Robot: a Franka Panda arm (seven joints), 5 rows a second.
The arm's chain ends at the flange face. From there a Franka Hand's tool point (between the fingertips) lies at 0.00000 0.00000 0.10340 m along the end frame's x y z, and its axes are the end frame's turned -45 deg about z.
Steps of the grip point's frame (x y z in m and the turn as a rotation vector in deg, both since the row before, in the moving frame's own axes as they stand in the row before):
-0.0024 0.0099 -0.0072 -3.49 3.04 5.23
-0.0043 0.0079 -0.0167 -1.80 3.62 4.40
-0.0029 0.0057 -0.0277 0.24 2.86 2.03
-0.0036 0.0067 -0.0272 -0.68 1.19 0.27
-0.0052 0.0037 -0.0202 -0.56 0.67 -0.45
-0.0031 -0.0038 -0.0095 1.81 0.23 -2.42
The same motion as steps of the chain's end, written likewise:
-0.0030 0.0077 -0.0069 -0.32 4.62 5.23
-0.0044 0.0107 -0.0164 1.29 3.83 4.40
-0.0014 0.0100 -0.0276 2.19 1.85 2.03
-0.0002 0.0079 -0.0272 0.36 1.32 0.27
-0.0026 0.0064 -0.0202 0.08 0.87 -0.45
-0.0028 0.0021 -0.0094 1.44 -1.12 -2.42

